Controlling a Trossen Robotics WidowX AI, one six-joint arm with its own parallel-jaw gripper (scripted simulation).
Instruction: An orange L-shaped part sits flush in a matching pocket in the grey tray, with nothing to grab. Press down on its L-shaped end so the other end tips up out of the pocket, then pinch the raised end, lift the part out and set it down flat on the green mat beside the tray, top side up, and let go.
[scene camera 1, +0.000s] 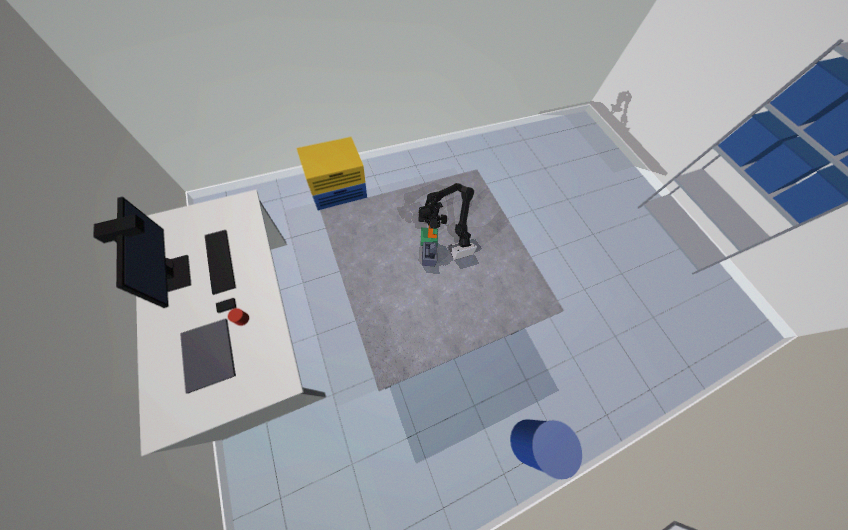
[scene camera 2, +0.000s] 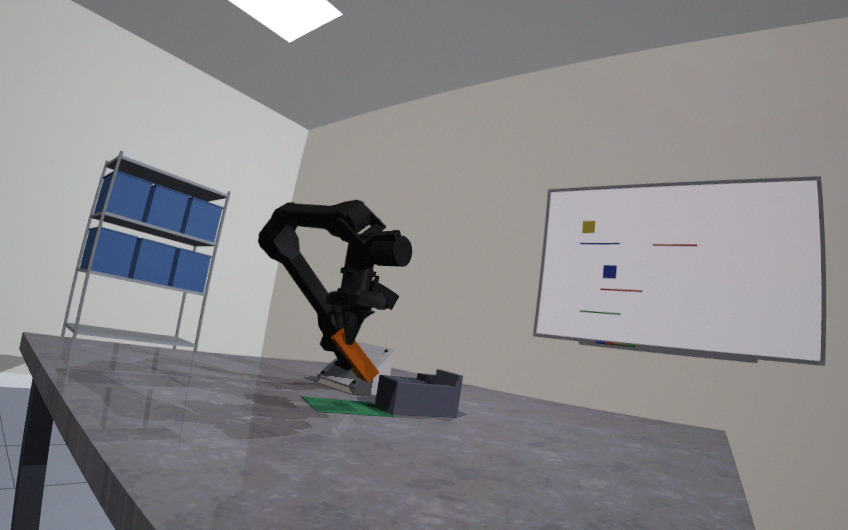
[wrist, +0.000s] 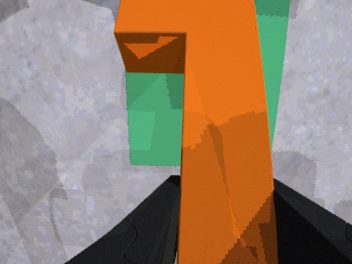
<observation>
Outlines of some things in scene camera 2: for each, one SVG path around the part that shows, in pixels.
My gripper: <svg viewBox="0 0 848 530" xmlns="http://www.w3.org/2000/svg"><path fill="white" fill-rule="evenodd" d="M345 262L345 267L341 268L341 273L343 273L341 288L338 288L337 292L327 294L325 303L333 304L331 308L337 329L339 331L343 328L346 344L353 345L365 318L375 313L371 311L371 308L392 310L399 296L378 282L379 276L376 276L373 266L357 262Z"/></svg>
An orange L-shaped part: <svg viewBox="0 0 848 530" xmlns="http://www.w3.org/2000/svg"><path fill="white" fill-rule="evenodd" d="M341 328L331 337L332 341L350 362L355 375L369 382L380 372L356 341L354 341L353 345L346 344L345 332Z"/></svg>
</observation>
